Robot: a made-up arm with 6 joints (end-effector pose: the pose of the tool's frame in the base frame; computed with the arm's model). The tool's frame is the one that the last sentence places. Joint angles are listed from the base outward.
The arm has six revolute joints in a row. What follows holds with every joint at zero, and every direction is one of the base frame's. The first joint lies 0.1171 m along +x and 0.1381 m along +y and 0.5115 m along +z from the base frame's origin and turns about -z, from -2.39 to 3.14 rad. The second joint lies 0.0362 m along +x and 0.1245 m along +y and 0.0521 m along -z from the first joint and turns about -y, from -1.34 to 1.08 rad. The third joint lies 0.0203 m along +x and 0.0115 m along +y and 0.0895 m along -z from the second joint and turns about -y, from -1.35 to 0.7 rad. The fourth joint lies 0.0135 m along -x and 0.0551 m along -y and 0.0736 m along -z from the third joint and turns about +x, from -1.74 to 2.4 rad. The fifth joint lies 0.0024 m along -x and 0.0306 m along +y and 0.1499 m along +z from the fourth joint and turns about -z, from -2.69 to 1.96 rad. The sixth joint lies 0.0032 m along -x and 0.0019 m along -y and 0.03 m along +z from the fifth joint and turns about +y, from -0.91 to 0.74 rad. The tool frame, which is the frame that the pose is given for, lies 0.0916 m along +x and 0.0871 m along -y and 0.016 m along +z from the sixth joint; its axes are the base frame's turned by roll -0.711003, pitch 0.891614 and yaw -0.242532 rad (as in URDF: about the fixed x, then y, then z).
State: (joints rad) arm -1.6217 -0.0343 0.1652 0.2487 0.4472 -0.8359
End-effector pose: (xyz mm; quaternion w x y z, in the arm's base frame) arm 166.3 160.7 526.1 0.8513 -0.1322 -0.0222 0.5072
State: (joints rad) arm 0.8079 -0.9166 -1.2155 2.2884 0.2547 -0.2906
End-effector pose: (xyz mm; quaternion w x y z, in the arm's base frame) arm -100.6 313.4 502.8 0.1360 -0.7849 -0.3425 0.4981
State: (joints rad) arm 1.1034 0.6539 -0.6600 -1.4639 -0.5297 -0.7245
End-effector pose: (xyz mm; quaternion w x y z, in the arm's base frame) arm 494.2 123.5 372.0 0.5018 -0.6260 0.5763 -0.1556
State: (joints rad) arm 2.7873 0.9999 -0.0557 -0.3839 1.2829 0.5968
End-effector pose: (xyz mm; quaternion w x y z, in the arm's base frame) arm 132.8 73.1 414.7 0.1943 -0.2887 0.2315 0.9085
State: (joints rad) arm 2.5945 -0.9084 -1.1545 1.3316 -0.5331 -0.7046
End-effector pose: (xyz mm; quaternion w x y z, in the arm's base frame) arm 103.4 325.9 334.5 0.0510 -0.7992 0.1333 0.5839
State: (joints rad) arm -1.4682 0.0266 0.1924 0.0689 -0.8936 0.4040
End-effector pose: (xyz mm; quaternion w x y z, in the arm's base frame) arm 19.8 294.3 479.5 0.2639 -0.6086 -0.0808 0.7439
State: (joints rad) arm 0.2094 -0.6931 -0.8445 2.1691 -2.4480 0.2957
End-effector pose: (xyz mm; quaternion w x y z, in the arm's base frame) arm 41.8 4.6 403.8 0.9661 0.1247 -0.0784 0.2120
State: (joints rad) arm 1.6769 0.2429 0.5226 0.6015 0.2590 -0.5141
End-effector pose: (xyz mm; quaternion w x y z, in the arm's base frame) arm -1.0 109.9 455.8 0.6308 -0.0325 -0.1236 -0.7653
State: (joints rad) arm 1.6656 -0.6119 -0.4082 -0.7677 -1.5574 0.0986
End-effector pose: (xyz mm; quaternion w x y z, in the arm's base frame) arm 409.9 88.4 299.8 0.6477 0.1276 0.5869 0.4688
